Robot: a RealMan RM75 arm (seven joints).
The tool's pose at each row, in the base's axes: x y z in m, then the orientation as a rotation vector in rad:
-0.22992, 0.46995, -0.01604, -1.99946, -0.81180, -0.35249
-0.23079, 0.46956, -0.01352, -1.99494, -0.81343, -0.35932
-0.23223, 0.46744, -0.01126, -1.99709, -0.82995, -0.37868
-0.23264, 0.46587, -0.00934, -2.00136, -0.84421, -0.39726
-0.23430, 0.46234, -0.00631, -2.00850, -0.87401, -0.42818
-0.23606, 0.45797, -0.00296, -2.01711, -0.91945, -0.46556
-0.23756, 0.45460, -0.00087, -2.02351, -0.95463, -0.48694
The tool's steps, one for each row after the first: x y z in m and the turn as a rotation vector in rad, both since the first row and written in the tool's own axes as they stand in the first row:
0.00055, -0.00208, -0.00162, 0.00143, 0.00499, -0.00459
-0.00017, -0.00375, -0.00451, -0.00918, 0.00866, -0.02326
-0.00008, -0.00471, -0.00683, -0.02129, 0.01211, -0.03962
-0.00111, -0.00653, -0.01131, -0.04238, 0.01483, -0.07089
-0.00239, -0.00831, -0.01666, -0.06945, 0.01341, -0.11489
-0.00374, -0.00946, -0.02051, -0.08772, 0.00762, -0.14583

